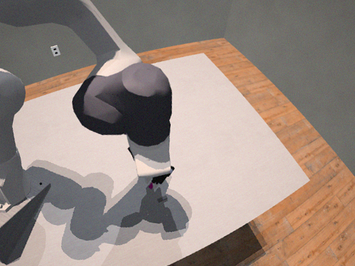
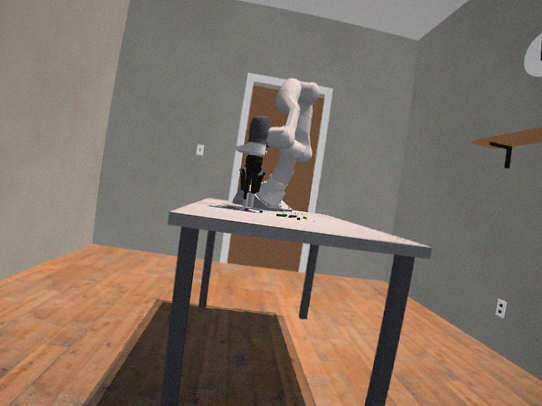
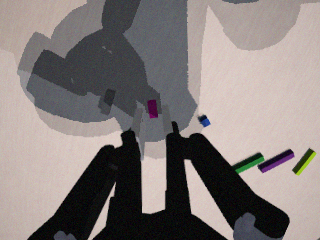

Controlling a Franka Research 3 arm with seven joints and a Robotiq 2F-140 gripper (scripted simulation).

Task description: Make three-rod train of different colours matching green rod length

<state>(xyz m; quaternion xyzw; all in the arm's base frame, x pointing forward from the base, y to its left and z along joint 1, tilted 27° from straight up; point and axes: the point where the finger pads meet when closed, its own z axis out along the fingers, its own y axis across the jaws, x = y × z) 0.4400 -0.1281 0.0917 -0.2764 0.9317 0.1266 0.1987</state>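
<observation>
Right now the magenta rod is 5 cm below my hand. Also, from my hand: green rod (16 cm to the left, 5 cm below, 2 cm ahead); then grey rod (6 cm to the right, 5 cm below, 1 cm ahead); then purple rod (21 cm to the left, 5 cm below, 2 cm behind).
</observation>
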